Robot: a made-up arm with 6 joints.
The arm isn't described. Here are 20 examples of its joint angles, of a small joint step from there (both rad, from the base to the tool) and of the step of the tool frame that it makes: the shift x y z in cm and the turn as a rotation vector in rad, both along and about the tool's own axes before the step.
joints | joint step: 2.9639 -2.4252 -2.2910 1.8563 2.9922 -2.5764 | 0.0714 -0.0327 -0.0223 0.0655 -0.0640 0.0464
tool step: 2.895 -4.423 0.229 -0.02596 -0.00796 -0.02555
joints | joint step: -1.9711 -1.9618 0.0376 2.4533 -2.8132 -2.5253 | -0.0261 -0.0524 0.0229 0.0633 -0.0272 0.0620
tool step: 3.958 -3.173 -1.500 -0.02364 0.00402 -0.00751
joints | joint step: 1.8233 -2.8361 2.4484 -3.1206 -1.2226 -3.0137 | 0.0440 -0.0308 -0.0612 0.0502 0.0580 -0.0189
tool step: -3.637 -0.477 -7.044 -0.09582 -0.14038 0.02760
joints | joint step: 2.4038 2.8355 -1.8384 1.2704 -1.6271 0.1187 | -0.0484 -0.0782 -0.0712 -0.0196 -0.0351 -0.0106
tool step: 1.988 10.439 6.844 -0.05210 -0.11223 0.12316
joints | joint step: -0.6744 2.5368 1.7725 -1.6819 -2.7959 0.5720 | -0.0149 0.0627 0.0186 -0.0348 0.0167 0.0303
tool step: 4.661 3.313 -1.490 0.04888 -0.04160 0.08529
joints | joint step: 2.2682 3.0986 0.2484 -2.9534 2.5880 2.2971 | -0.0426 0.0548 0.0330 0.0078 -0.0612 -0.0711
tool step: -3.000 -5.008 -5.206 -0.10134 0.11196 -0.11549
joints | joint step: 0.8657 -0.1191 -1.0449 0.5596 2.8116 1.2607 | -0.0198 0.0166 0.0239 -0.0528 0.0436 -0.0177
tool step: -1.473 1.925 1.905 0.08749 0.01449 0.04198
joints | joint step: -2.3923 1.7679 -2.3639 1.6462 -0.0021 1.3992 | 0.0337 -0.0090 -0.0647 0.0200 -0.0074 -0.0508
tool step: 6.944 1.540 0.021 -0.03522 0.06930 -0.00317
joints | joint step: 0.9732 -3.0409 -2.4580 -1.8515 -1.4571 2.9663 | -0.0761 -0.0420 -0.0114 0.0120 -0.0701 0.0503
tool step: -1.666 1.069 -4.689 0.03899 0.01123 0.00983
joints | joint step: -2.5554 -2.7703 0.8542 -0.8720 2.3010 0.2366 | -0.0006 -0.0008 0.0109 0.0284 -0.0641 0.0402
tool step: -0.903 1.170 0.357 -0.03092 -0.05176 0.01566
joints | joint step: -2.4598 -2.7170 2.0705 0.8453 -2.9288 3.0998 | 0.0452 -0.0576 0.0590 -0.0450 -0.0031 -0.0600
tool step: -0.715 2.524 2.176 0.01932 0.02354 -0.05539
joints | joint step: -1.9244 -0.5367 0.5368 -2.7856 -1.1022 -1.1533 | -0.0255 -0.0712 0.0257 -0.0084 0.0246 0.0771
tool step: 3.059 0.870 -5.666 -0.07019 0.00931 0.04701
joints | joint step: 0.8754 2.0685 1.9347 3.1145 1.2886 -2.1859 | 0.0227 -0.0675 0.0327 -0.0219 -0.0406 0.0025
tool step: -1.771 2.158 1.073 -0.01191 0.02813 -0.02596
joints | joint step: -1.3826 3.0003 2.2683 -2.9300 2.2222 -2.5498 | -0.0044 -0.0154 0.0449 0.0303 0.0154 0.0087
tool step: -1.962 0.561 -1.980 0.02469 0.00038 -0.01079
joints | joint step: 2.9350 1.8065 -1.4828 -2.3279 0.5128 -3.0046 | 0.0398 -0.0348 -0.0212 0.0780 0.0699 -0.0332
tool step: -1.589 5.201 1.779 0.00602 -0.09934 0.09190
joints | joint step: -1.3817 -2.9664 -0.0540 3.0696 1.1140 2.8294 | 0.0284 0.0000 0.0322 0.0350 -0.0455 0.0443
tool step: 2.375 0.279 -2.574 -0.01549 0.07664 0.04556
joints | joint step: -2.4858 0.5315 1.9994 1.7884 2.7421 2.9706 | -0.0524 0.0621 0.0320 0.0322 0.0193 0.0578
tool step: -3.930 3.824 -3.702 0.10242 0.04471 0.01932
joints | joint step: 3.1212 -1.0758 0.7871 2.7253 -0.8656 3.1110 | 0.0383 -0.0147 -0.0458 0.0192 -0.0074 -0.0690
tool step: -2.734 -4.286 -3.477 -0.01701 -0.04461 -0.00642
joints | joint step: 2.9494 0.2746 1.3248 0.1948 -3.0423 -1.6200 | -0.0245 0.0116 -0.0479 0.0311 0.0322 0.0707
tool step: 1.370 3.307 -0.090 0.00859 -0.01254 0.03767
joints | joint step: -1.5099 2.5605 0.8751 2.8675 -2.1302 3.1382 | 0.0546 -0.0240 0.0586 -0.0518 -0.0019 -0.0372
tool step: -0.020 -0.816 2.375 0.08393 0.04175 0.02286
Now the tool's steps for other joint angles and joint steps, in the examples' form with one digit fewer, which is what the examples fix.
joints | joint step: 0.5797 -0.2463 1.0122 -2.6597 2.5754 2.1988 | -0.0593 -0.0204 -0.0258 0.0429 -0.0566 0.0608
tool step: 2.41 2.93 3.30 -0.0043 -0.0107 0.0543
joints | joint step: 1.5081 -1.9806 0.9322 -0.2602 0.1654 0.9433 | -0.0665 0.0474 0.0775 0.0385 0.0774 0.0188
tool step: 15.95 -3.44 1.76 0.1033 0.1745 0.0034
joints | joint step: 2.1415 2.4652 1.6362 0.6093 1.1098 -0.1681 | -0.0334 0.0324 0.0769 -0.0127 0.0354 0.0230
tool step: 5.77 -3.02 7.65 -0.0101 0.1417 0.0600
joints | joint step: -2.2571 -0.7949 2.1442 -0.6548 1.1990 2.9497 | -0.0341 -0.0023 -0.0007 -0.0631 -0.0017 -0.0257
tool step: -1.12 2.51 0.84 -0.0708 -0.0321 -0.0257
